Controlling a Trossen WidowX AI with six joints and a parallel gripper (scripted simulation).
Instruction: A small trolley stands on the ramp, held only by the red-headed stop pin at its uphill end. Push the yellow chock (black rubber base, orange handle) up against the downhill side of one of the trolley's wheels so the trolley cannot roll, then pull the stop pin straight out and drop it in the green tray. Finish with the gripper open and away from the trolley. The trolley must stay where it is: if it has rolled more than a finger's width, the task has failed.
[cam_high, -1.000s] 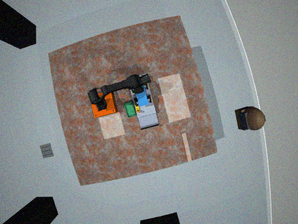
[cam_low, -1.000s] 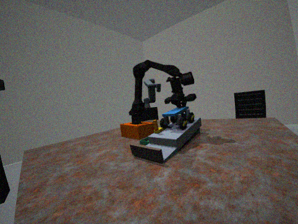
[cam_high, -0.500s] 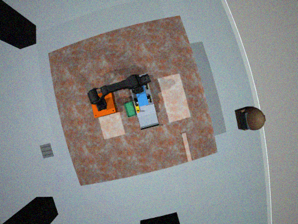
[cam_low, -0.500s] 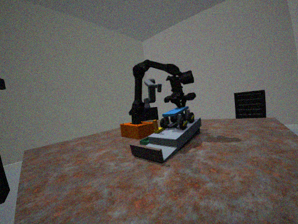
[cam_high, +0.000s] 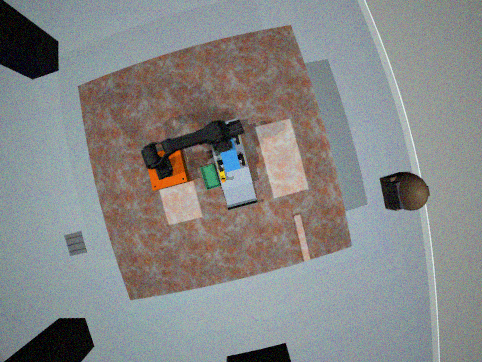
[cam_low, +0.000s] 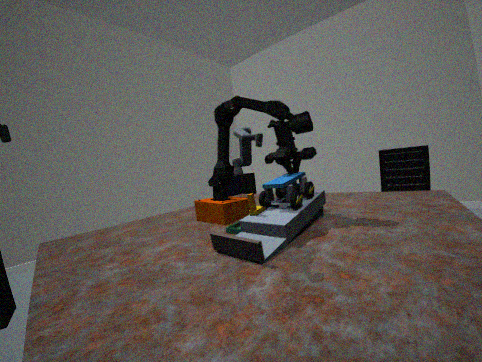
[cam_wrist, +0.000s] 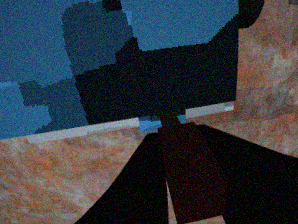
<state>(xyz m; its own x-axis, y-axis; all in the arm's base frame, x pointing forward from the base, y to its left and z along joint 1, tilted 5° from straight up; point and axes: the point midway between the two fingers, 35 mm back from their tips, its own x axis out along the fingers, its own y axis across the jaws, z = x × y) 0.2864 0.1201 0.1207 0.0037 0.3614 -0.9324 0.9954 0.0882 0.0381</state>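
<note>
Right now my gripper tip is 8 cm past the green tray, 20 cm to the left of it and 16 cm above it. Round my gripper tip: grey ramp (3 cm ahead, 11 cm to the right, 10 cm below); stop pin (right at my gripper tip); blue-topped trolley (3 cm ahead, 10 cm to the right, 3 cm below).
</note>
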